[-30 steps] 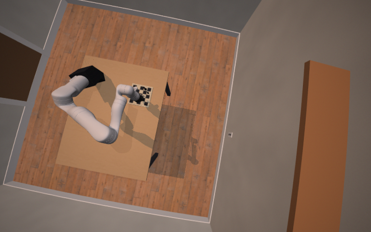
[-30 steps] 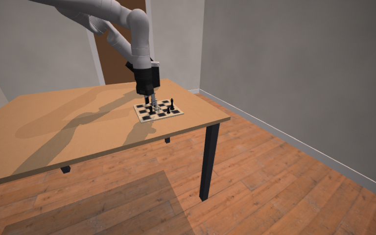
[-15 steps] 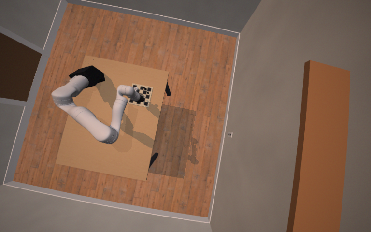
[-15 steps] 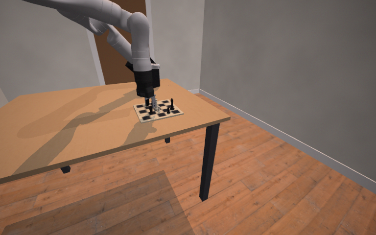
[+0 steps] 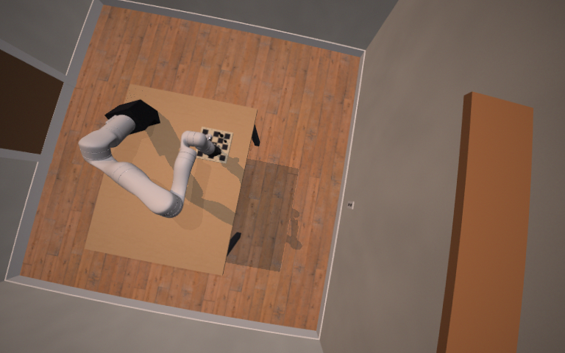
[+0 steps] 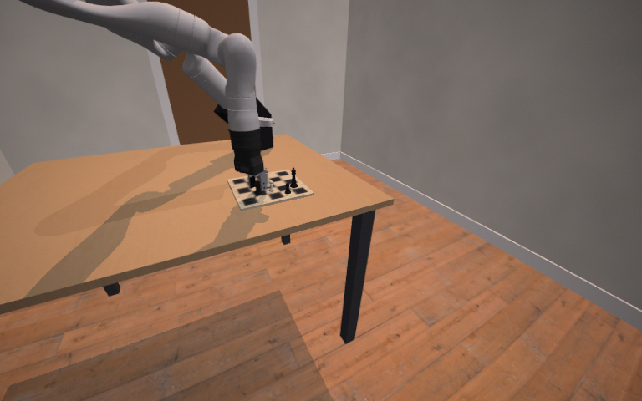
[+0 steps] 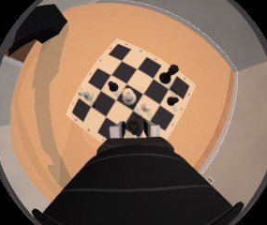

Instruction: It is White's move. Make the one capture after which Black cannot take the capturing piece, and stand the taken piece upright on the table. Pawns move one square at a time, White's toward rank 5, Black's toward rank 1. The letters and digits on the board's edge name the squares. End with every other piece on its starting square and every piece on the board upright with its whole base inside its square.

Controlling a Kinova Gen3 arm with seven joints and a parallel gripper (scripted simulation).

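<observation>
Now: the black piece 20 mm below my hand. Also, from my hand: chessboard (40 mm behind, 40 mm to the left, 40 mm below); tall white piece (40 mm behind, 40 mm to the left).
</observation>
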